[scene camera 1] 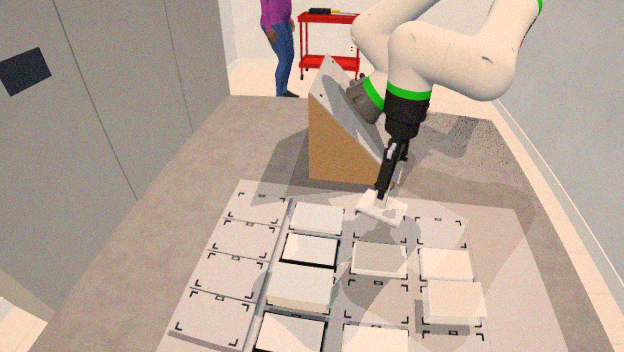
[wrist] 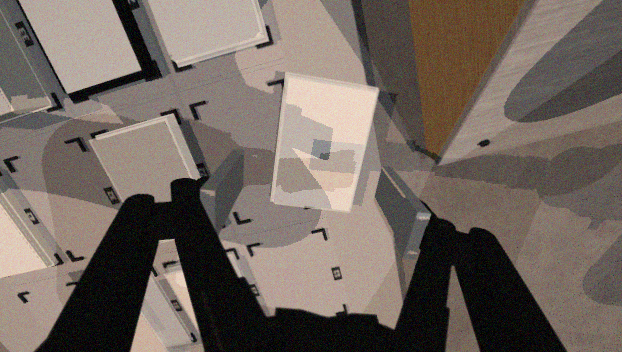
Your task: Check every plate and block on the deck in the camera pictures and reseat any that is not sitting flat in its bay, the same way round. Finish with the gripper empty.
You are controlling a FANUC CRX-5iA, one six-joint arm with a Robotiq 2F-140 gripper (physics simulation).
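Places are measured from the arm's base along level axes (x back, y right, z up), in centimetres.
Pixels of known places: gripper, between the fingertips: [scene camera 1: 386, 193] [wrist: 311, 176]; arm's base, origin of its link: [scene camera 1: 360, 105].
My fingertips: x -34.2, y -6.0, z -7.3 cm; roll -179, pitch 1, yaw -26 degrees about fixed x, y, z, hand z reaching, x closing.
Ahead of a thing's pixels: the offset from my fingertips to its top centre. Level surfaces: height alone.
A white plate @[dx +1.1, dy +0.1, dz -5.2 cm] [scene camera 1: 394, 209] [wrist: 345, 115] lies skewed across the back edge of its bay marks at the back of the deck @[dz -6.9 cm] [scene camera 1: 500, 235]. It is turned against the printed corners; its tilt is hard to judge. My gripper [scene camera 1: 381, 198] [wrist: 311, 176] is open, with one finger to each side of this plate and nothing held. A plate @[dx -15.9, dy +1.9, dz -5.5 cm] [scene camera 1: 380, 257] [wrist: 145, 157] sits in the bay in front of it. A thick block @[dx -28.0, dy -13.5, dz -2.7 cm] [scene camera 1: 455, 297] at the right overhangs its corner marks to the right and casts a shadow in front; its underside is hidden.
White pieces @[dx -3.9, dy +17.4, dz -5.5 cm] [scene camera 1: 317, 218] [wrist: 210, 27] and black-edged plates @[dx -14.6, dy +18.2, dz -5.5 cm] [scene camera 1: 310, 249] [wrist: 87, 45] stand in the column to the left, with a thick block @[dx -25.2, dy +19.2, dz -2.7 cm] [scene camera 1: 300, 285]. A wooden wedge with a sloped grey top [scene camera 1: 337, 145] [wrist: 465, 55] stands close behind the deck. A person [scene camera 1: 284, 45] and red cart [scene camera 1: 327, 18] are beyond.
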